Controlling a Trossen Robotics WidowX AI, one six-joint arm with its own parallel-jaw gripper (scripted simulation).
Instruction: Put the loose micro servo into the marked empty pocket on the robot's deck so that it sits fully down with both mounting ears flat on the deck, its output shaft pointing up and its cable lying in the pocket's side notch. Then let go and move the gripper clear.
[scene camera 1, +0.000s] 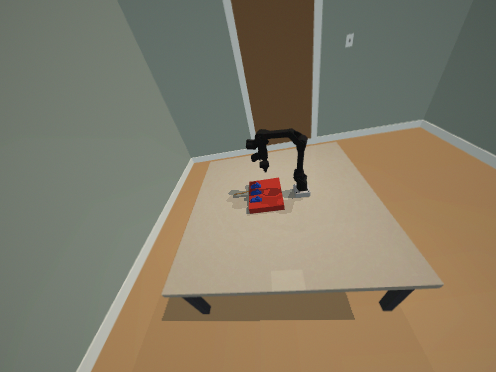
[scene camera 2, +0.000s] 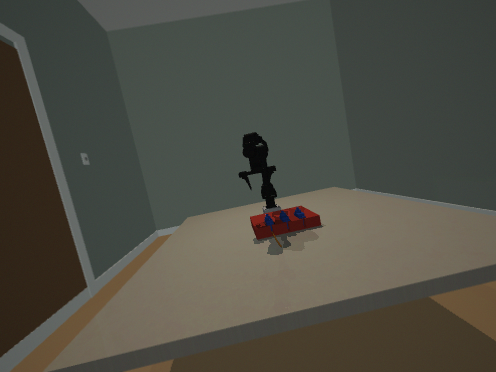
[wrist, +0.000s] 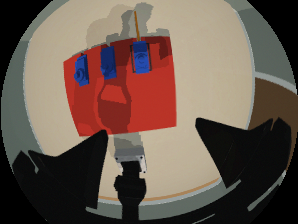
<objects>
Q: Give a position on a red deck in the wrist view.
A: At 131, 102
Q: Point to the gripper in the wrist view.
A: At 152, 128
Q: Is the gripper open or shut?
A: Open.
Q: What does the gripper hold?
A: Nothing.
</objects>
